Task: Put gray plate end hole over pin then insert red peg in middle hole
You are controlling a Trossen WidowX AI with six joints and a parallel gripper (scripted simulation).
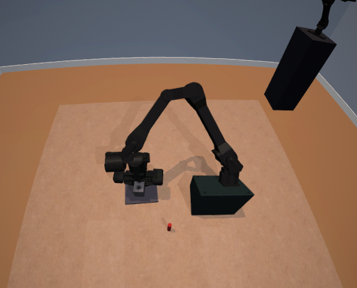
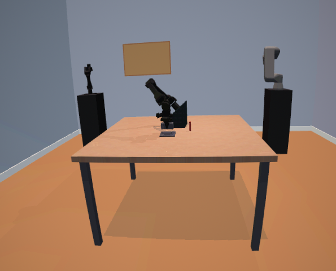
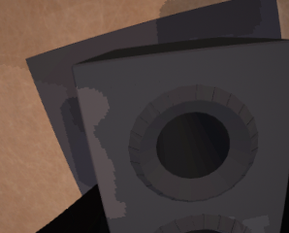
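The dark square base is 5 cm below my gripper tip and 2 cm to the left of it. Also, from my gripper tip: gray plate: 3 cm above; red peg: 18 cm to the left, 11 cm behind, 2 cm below.
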